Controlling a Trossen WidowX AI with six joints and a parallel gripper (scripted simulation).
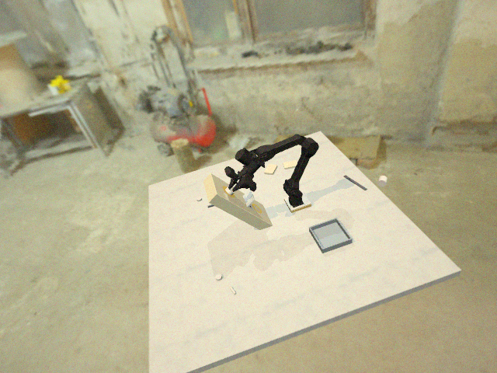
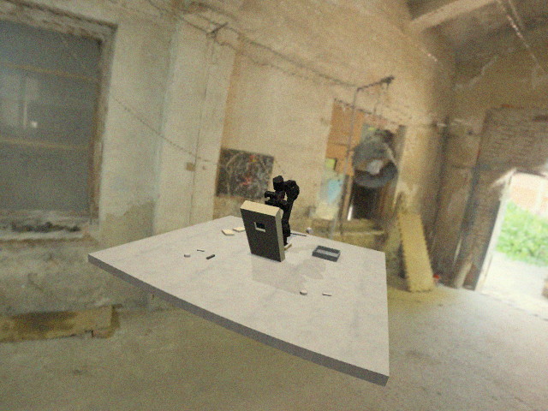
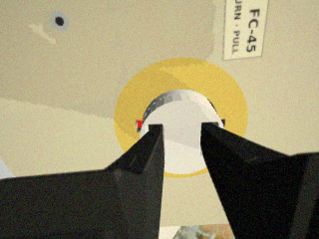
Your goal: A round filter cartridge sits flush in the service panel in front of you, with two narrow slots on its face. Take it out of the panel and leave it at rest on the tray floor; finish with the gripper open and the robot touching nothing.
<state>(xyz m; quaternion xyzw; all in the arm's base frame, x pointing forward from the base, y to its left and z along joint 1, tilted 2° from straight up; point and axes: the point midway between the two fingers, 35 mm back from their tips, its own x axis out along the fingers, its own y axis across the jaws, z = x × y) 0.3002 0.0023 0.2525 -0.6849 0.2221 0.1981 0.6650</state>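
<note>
Now: gripper tip 90 mm above the service panel and 20 mm past it. Also, from my gripper tip: grey tray: 390 mm behind, 290 mm to the left, 240 mm below; then round filter cartridge: 10 mm below, 10 mm ahead.
</note>
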